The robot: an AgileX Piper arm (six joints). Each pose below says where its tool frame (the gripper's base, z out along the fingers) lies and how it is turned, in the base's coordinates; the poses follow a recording.
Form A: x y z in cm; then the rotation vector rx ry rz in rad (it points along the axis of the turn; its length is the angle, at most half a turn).
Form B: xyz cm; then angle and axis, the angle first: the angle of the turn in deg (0 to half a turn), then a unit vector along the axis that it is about. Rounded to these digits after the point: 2 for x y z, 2 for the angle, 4 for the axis.
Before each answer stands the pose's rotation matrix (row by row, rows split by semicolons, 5 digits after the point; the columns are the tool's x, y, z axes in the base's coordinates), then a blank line. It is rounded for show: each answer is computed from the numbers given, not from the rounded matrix.
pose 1, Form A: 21.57 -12.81 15.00 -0.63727 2.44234 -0.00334
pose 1, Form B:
-0.69963 -0.44271 0.56083; -0.44424 0.88428 0.14385; -0.55962 -0.14850 -0.81534

21.57 -12.81 15.00 144.62 -0.2525 0.9676 -0.0013
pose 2, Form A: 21.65 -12.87 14.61 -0.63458 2.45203 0.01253
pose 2, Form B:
-0.70610 -0.44435 0.55134; -0.43869 0.88569 0.15199; -0.55585 -0.13455 -0.82032

21.65 -12.87 14.61 145.12 -0.2505 0.9681 0.0049
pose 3, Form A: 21.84 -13.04 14.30 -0.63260 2.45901 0.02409
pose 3, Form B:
-0.71077 -0.44544 0.54442; -0.43469 0.88663 0.15792; -0.55304 -0.12441 -0.82381

21.84 -13.04 14.30 145.48 -0.2491 0.9684 0.0095
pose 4, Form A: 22.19 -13.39 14.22 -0.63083 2.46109 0.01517
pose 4, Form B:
-0.71233 -0.44227 0.54496; -0.43551 0.88744 0.15093; -0.55037 -0.12982 -0.82476

22.19 -13.39 14.22 145.57 -0.2483 0.9687 0.0060
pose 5, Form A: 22.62 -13.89 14.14 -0.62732 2.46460 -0.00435
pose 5, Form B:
-0.71512 -0.43559 0.54669; -0.43752 0.88888 0.13593; -0.54515 -0.14198 -0.82623

22.62 -13.89 14.14 145.71 -0.2467 0.9691 -0.0017
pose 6, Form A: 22.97 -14.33 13.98 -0.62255 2.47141 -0.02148
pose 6, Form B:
-0.72019 -0.42857 0.54558; -0.43799 0.89073 0.12153; -0.53805 -0.15143 -0.82920

22.97 -14.33 13.98 146.03 -0.2443 0.9697 -0.0084
